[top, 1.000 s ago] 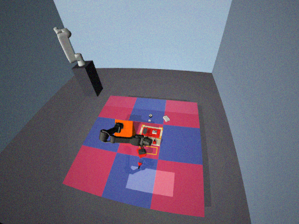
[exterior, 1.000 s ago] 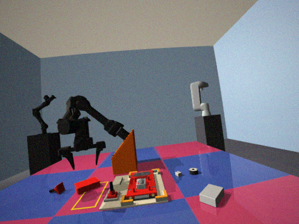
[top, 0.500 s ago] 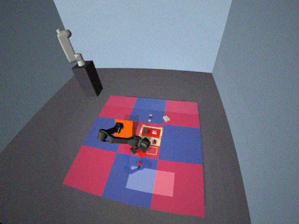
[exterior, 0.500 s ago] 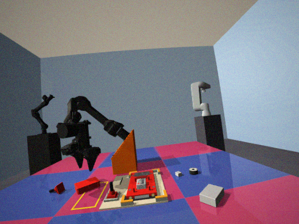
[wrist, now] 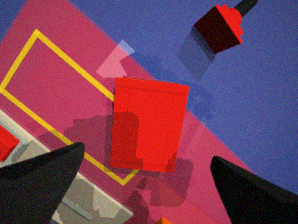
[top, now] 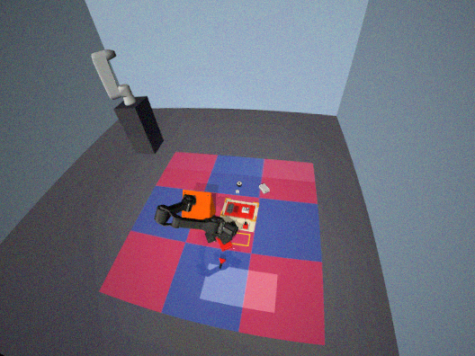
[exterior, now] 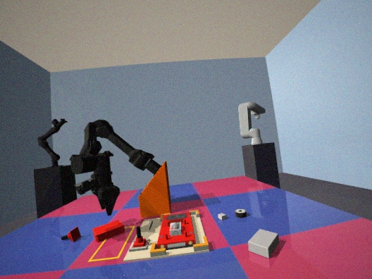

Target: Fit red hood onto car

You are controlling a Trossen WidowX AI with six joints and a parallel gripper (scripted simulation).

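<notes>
The red hood is 6 cm below my gripper tip. From my gripper tip the other things lie so: grey engine block: 11 cm ahead, 25 cm to the left, 6 cm below; black tyre: 3 cm ahead, 50 cm to the left, 7 cm below.
</notes>
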